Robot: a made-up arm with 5 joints.
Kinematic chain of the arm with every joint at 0, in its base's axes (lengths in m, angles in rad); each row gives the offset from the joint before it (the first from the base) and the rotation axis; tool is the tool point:
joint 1: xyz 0.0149 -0.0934 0.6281 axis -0.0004 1 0.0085
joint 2: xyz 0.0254 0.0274 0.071 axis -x
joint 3: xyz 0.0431 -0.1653 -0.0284 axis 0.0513 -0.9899 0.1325
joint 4: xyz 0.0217 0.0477 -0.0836 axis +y
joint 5: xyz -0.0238 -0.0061 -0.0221 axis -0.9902 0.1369 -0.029
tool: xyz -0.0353 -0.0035 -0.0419
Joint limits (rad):
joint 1: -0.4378..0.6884
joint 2: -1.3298..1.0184
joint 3: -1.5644..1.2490
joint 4: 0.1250..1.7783
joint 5: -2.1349..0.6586
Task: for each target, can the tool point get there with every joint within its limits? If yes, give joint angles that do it. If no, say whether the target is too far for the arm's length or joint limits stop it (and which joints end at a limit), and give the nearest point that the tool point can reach.
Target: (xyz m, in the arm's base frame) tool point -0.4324 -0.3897 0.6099
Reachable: no: too far | nearest point -0.0934 -0.2108 0.7061 | short by 0.395 m
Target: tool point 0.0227 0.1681 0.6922
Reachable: no: joint limits stop it (at a limit: joint 1, joint 2, joint 4) | nearest point 0.0790 0.0635 0.6061 | short by 0.147 m
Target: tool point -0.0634 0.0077 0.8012
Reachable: no: joint limits stop it (at a limit: joint 2, joint 3) | nearest point -0.0544 -0.0966 0.7806 | short by 0.107 m
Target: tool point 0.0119 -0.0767 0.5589
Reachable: yes | joints 0.5101 -1.0992 0.0593 1.6482 -0.1035
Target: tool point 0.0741 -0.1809 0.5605
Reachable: yes | joints 0.3999 0.2278 0.7061 0.6370 -1.0106
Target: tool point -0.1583 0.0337 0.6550
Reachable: no: joint limits stop it (at a limit: joint 1, joint 2, joint 4) | nearest point -0.0763 -0.0033 0.6138 | short by 0.099 m
